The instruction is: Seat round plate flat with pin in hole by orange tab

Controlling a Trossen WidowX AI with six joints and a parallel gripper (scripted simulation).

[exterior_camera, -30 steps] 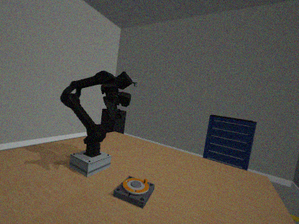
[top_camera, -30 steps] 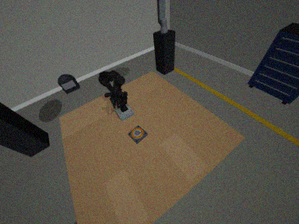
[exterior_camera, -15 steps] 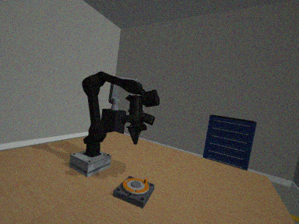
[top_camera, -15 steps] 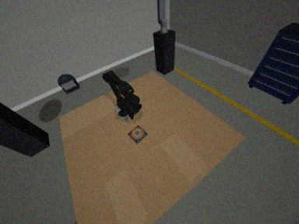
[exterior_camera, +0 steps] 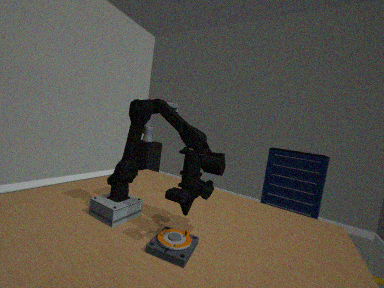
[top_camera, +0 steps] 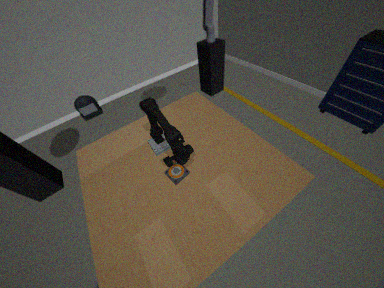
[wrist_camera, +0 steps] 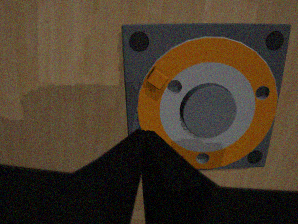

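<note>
Now: the round plate 10 mm ahead of my gripper tip, 30 mm to the right of it and 60 mm below it.
</note>
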